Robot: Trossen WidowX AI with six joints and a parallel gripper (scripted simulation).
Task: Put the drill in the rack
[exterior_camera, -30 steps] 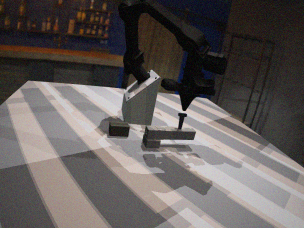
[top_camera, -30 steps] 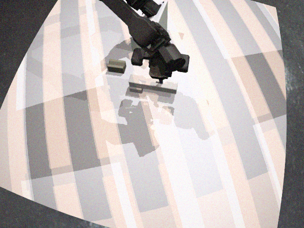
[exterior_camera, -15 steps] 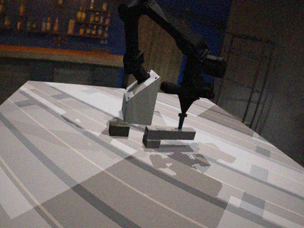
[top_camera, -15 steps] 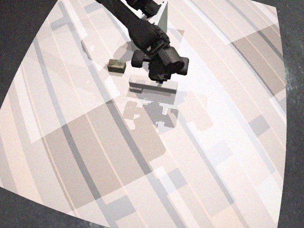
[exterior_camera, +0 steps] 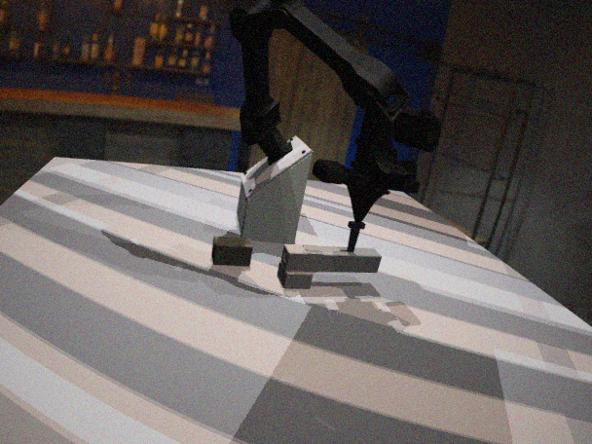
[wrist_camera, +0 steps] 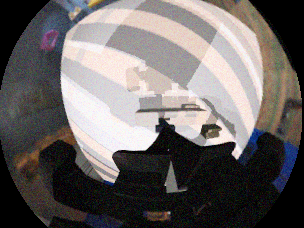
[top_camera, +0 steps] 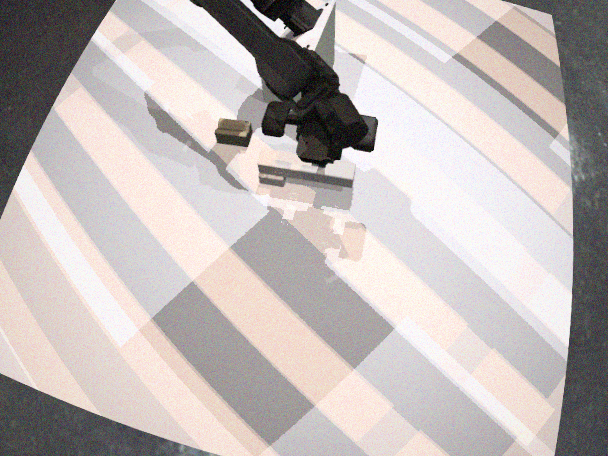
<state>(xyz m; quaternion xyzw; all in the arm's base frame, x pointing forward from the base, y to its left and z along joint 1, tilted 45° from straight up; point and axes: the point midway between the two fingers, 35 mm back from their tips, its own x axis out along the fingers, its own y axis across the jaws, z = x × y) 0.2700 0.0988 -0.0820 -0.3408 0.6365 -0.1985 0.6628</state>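
Right now my gripper tip is 30 mm above the key. Also, from my gripper tip: block: 90 mm below, 30 mm to the right; then drill: 80 mm below, 50 mm to the right; then slotted rack: 210 mm to the right, 110 mm below, 40 mm behind.
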